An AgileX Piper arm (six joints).
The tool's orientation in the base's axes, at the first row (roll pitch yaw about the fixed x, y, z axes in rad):
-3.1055, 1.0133, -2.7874
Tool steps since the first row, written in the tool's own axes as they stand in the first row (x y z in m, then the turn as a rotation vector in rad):
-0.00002, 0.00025, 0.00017, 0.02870, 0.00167, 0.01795
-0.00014, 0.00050, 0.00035, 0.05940, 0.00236, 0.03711
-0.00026, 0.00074, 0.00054, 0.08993, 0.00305, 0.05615
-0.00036, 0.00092, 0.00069, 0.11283, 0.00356, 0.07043
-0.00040, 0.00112, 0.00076, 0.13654, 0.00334, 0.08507
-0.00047, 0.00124, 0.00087, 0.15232, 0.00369, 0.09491
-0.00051, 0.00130, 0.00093, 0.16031, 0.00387, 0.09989
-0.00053, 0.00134, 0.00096, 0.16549, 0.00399, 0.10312
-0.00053, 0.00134, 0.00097, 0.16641, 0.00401, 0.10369
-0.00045, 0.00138, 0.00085, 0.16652, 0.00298, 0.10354
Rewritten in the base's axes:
0.00007, 0.00028, -0.00008, -0.00027, 0.00099, -0.03388
0.00019, 0.00059, -0.00008, -0.00024, 0.00100, -0.07007
0.00033, 0.00089, -0.00008, -0.00023, 0.00100, -0.10606
0.00044, 0.00112, -0.00008, -0.00022, 0.00100, -0.13305
0.00046, 0.00133, -0.00008, -0.00009, 0.00025, -0.16091
0.00054, 0.00149, -0.00008, -0.00008, 0.00025, -0.17951
0.00059, 0.00157, -0.00008, -0.00008, 0.00025, -0.18892
0.00061, 0.00162, -0.00008, -0.00008, 0.00026, -0.19503
0.00062, 0.00162, -0.00009, -0.00008, 0.00025, -0.19611
0.00047, 0.00161, -0.00009, 0.00007, -0.00078, -0.19611

